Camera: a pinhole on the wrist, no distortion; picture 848 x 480 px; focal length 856.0 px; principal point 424.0 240.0 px. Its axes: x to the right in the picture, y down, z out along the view. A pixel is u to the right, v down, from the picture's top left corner.
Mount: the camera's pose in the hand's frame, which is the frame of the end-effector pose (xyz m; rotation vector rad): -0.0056 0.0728 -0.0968 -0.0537 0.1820 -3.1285
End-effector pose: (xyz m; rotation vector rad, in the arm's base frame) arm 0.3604 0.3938 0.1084 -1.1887 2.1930 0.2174
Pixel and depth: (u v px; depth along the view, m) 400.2 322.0 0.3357
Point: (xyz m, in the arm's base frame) 0.4565 0.4817 -0.0847
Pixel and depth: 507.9 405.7 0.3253
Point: 0.4912 0.4881 -0.0458
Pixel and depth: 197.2 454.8 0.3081
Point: 0.4452 0.3933 -0.0937
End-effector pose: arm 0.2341 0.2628 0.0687 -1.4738 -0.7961 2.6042
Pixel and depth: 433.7 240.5 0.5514
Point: -0.1340 0.0723 0.2461
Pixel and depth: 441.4 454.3 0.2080
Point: 0.1505 0.2222 0.1150
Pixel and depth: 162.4 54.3 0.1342
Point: 0.1990 0.1833 0.0139
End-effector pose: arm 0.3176 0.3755 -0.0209 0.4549 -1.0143 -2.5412
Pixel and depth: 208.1 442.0 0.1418
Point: 0.2752 0.3668 0.0169
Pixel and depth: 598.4 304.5 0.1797
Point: 0.3231 0.4135 0.0678
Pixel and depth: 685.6 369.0 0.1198
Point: 0.3507 0.3775 0.0285
